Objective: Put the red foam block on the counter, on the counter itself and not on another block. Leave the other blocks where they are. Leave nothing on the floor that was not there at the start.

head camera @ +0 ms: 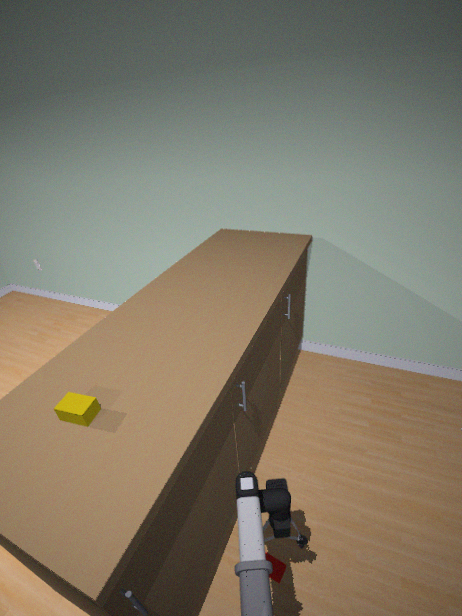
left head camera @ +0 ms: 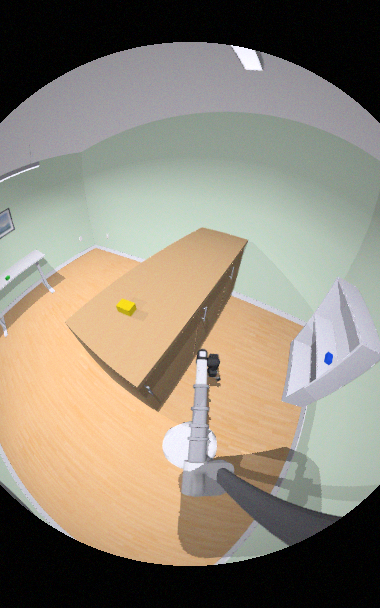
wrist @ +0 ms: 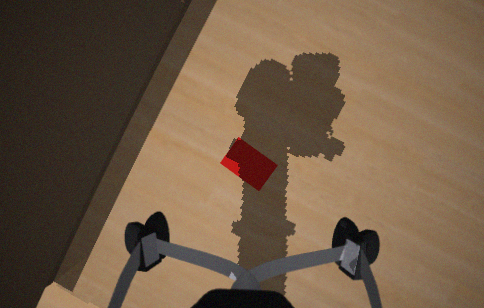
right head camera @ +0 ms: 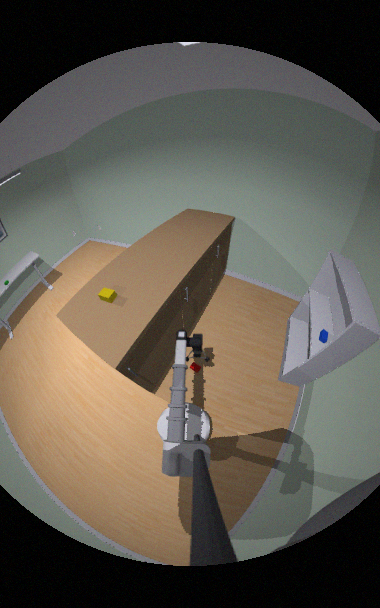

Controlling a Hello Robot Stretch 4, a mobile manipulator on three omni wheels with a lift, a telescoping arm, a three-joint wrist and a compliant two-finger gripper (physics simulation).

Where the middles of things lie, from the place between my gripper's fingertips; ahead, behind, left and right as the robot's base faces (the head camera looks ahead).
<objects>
The red foam block [wrist: 246, 162] is 5 cm ahead of my hand, 1 cm to the left of it and 35 cm below it. From my hand the other things lie so: yellow block [head camera: 75, 408] (14 cm ahead, 51 cm to the left, 56 cm above).
</objects>
